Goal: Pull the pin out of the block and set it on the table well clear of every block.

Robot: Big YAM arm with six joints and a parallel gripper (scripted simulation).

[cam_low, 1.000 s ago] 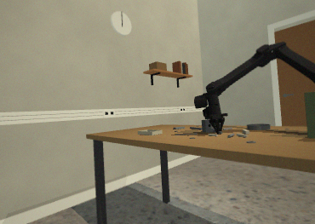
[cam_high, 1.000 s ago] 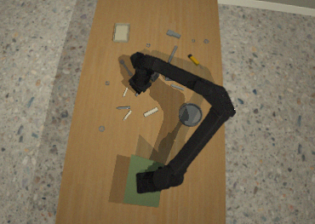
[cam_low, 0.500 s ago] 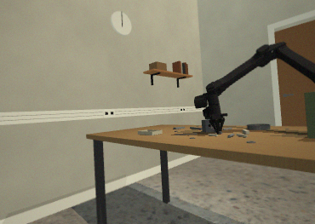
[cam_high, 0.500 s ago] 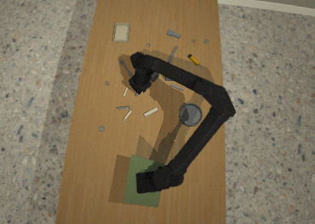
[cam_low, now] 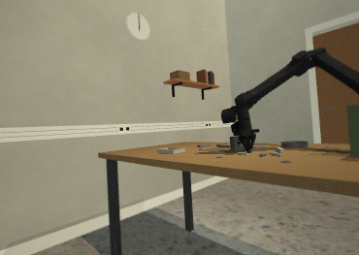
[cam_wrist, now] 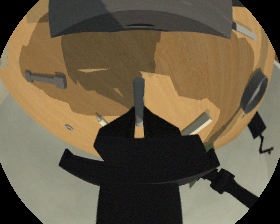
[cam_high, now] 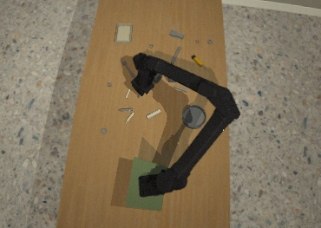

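Right now my hand is 10 mm short of the slim grey pin and 10 mm to the left of it. The rest, counted from my hand: shallow tray (400 mm ahead, 90 mm to the left); then round dish (140 mm behind, 260 mm to the right); then white stick (120 mm behind, 60 mm to the right).
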